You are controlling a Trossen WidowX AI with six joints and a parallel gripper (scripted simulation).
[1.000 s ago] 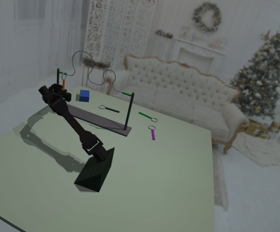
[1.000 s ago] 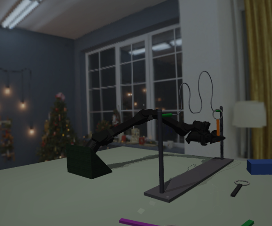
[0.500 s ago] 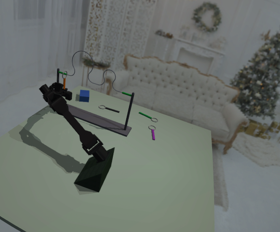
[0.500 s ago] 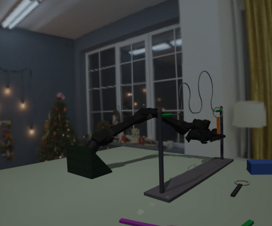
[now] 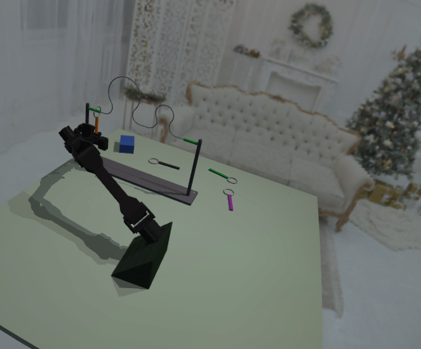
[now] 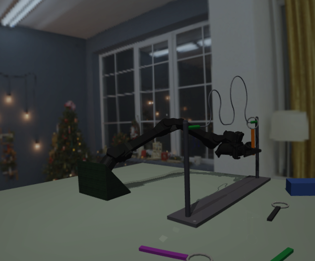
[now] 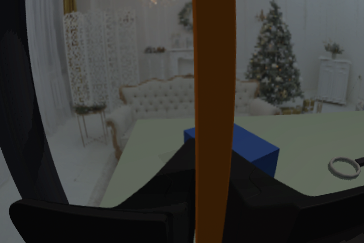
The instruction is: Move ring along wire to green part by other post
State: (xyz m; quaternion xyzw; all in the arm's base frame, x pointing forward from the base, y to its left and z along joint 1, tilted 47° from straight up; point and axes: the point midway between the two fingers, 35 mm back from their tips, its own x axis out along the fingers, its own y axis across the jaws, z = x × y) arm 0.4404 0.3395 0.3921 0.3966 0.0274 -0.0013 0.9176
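The wire rig lies 23 cm to the right of my gripper tip, 9 cm above it and 5 cm behind it.
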